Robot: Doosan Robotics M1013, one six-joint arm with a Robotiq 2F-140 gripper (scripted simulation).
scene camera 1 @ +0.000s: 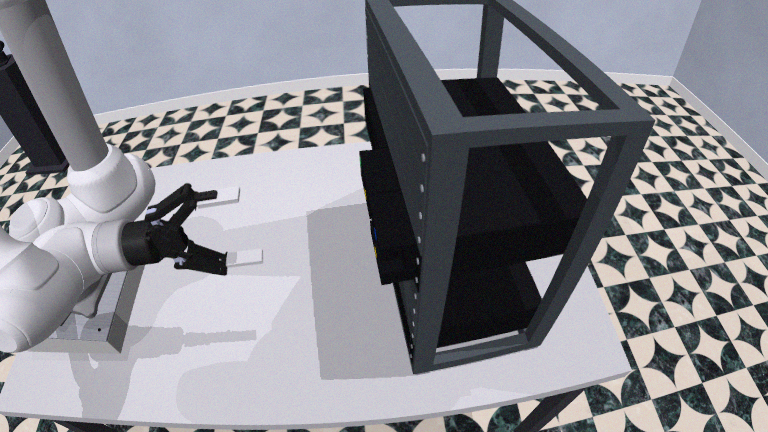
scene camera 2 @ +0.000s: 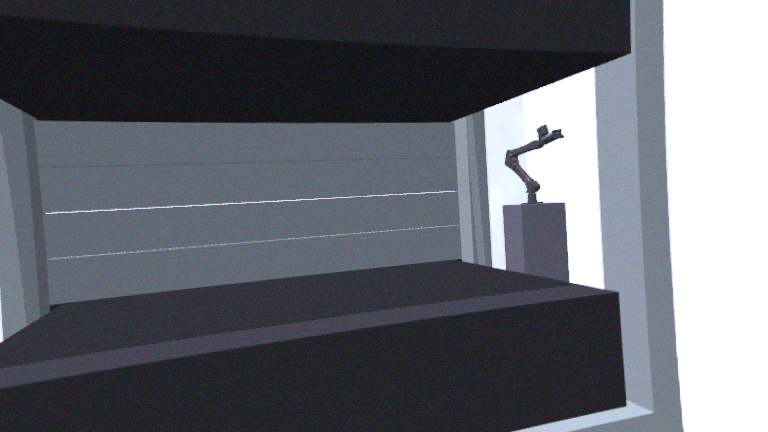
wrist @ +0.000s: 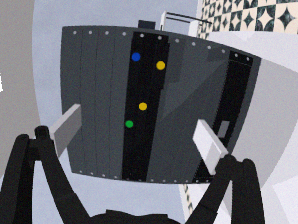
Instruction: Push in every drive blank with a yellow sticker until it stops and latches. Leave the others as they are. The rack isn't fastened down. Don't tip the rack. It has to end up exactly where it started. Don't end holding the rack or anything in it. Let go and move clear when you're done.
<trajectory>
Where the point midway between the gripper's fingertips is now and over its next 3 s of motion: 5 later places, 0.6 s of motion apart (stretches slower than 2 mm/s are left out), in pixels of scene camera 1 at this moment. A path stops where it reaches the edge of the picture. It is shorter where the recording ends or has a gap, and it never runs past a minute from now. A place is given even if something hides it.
My gripper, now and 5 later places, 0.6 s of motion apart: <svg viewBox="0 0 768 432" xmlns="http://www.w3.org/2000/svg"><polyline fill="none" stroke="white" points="251,227 250,226 262,218 300,191 332,169 336,172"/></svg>
</trajectory>
